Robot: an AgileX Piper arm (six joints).
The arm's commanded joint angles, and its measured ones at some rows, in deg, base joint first. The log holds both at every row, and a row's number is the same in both.
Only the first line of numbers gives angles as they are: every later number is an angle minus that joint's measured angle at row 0.
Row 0, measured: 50.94 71.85 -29.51 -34.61 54.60 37.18
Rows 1 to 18, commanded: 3.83 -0.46 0.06 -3.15 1.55 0.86; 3.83 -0.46 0.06 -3.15 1.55 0.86; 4.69 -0.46 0.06 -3.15 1.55 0.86; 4.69 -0.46 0.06 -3.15 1.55 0.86; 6.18 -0.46 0.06 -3.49 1.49 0.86; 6.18 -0.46 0.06 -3.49 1.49 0.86; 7.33 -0.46 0.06 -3.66 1.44 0.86; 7.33 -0.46 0.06 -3.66 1.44 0.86; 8.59 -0.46 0.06 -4.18 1.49 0.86; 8.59 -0.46 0.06 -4.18 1.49 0.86; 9.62 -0.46 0.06 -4.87 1.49 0.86; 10.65 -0.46 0.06 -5.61 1.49 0.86; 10.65 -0.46 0.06 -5.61 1.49 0.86; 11.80 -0.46 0.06 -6.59 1.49 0.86; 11.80 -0.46 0.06 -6.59 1.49 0.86; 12.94 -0.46 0.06 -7.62 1.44 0.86; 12.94 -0.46 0.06 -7.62 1.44 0.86; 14.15 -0.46 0.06 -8.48 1.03 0.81
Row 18, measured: 12.77 0.00 0.00 -3.72 0.00 0.75
